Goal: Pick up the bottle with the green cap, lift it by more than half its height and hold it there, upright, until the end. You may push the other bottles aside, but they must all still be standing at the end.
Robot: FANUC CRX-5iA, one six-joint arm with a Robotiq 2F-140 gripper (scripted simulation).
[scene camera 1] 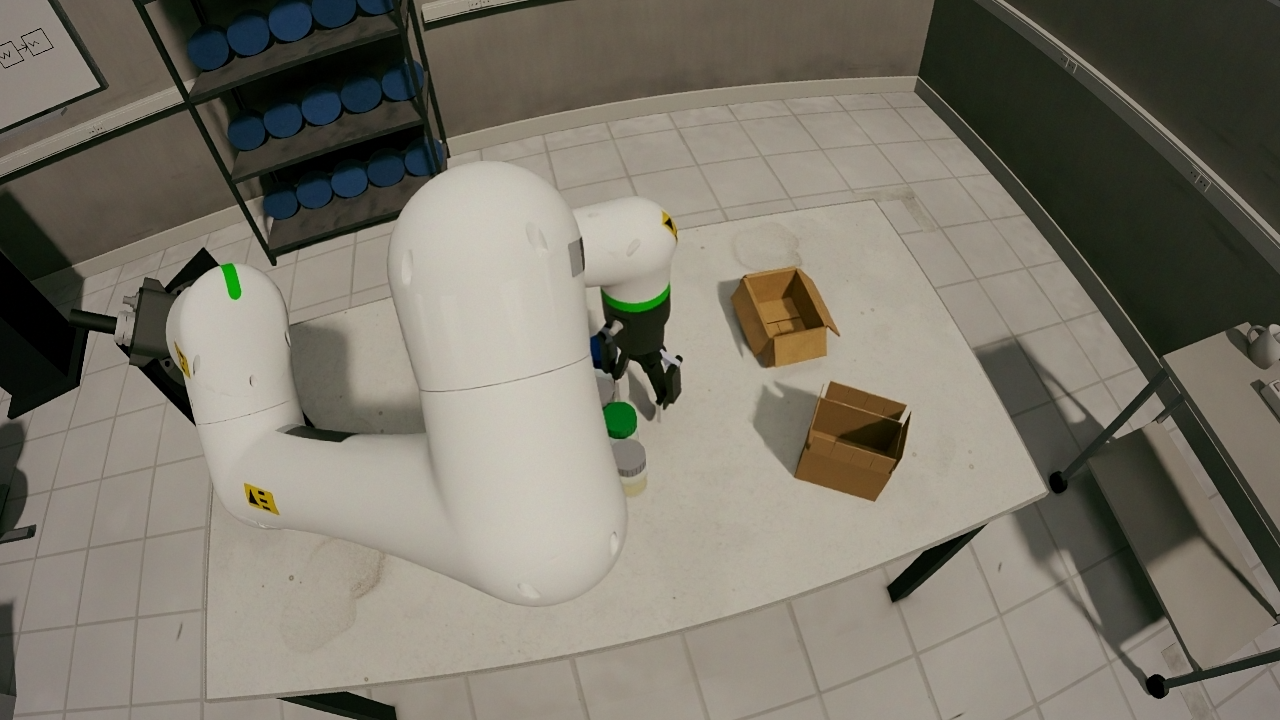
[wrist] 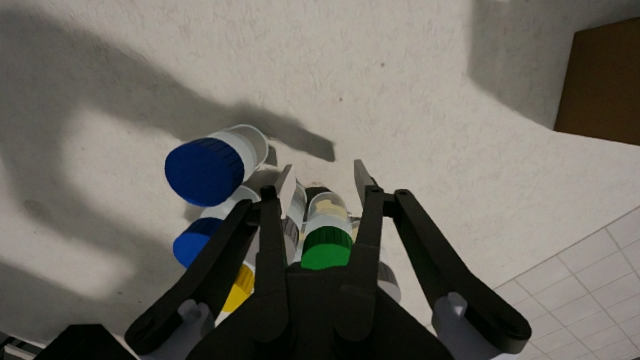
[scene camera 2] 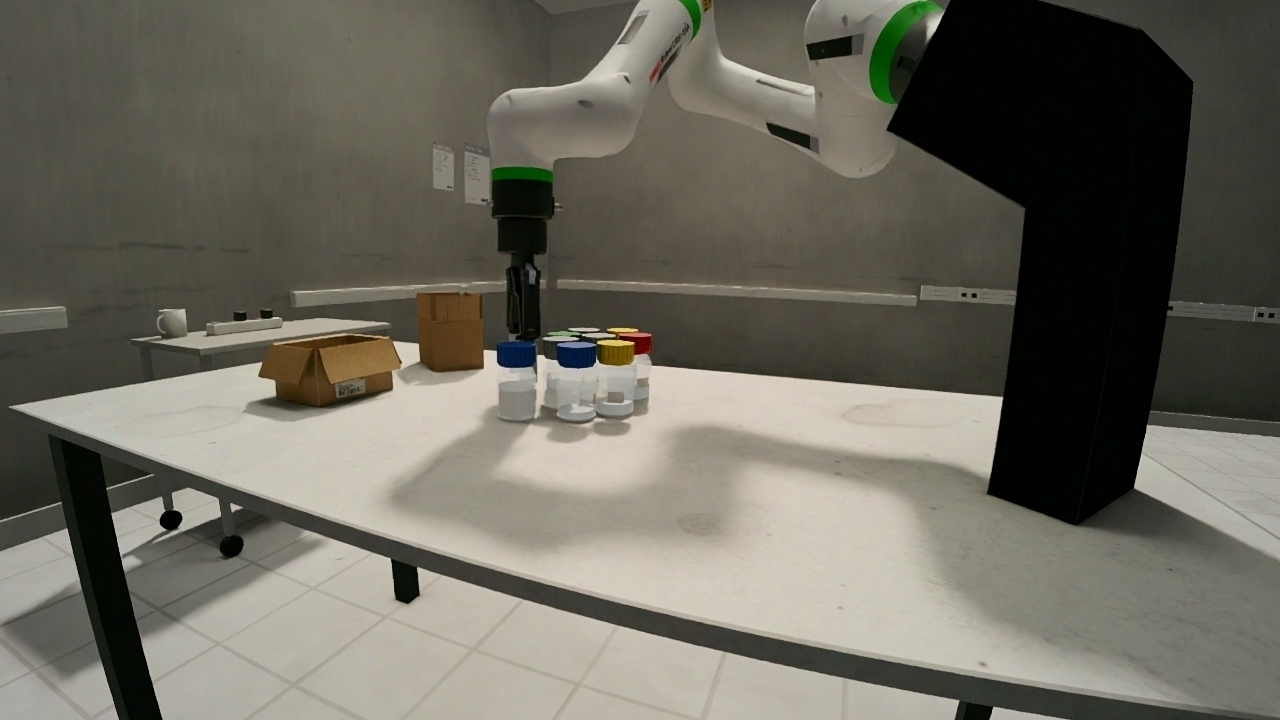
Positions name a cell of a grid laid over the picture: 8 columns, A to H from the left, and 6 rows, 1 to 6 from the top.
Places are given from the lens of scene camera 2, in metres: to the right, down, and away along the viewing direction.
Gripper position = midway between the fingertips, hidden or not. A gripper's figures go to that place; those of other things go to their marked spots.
my gripper (scene camera 2: D4): -0.19, 0.03, 0.86
red-capped bottle (scene camera 2: E4): 0.00, 0.01, 0.87
blue-capped bottle (scene camera 2: D4): -0.09, 0.03, 0.74
yellow-capped bottle (scene camera 2: D4): -0.04, 0.03, 0.77
The marked spots on the red-capped bottle and the yellow-capped bottle are 0.11 m apart.
